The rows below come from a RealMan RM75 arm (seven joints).
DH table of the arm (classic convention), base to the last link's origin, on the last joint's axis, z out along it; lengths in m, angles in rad. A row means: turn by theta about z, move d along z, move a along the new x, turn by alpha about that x. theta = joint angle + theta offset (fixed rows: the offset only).
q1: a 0; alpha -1.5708; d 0.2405; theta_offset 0
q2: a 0; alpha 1.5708; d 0; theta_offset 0
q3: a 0; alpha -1.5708; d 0.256; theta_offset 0
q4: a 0; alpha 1.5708; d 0; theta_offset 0
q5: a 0; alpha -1.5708; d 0.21; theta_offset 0
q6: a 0; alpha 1.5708; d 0; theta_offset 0
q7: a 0; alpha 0; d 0.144; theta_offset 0
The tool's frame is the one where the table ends.
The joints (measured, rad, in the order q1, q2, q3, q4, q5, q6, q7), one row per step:
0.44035 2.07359 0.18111 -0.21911 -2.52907 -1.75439 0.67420
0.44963 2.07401 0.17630 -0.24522 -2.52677 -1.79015 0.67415
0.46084 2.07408 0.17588 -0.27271 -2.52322 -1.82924 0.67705
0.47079 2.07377 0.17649 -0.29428 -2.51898 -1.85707 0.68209
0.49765 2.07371 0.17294 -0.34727 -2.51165 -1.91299 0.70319
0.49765 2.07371 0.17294 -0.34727 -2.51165 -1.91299 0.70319
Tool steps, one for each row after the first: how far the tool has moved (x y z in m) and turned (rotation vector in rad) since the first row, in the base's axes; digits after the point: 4 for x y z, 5 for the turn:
-0.0024 0.0011 0.0054 0.00337 0.00139 0.03106
-0.0053 0.0028 0.0118 0.00926 0.00692 0.06212
-0.0076 0.0048 0.0170 0.01430 0.01086 0.08351
-0.0132 0.0104 0.0280 0.01435 0.01264 0.12858
-0.0132 0.0104 0.0280 0.01435 0.01264 0.12858

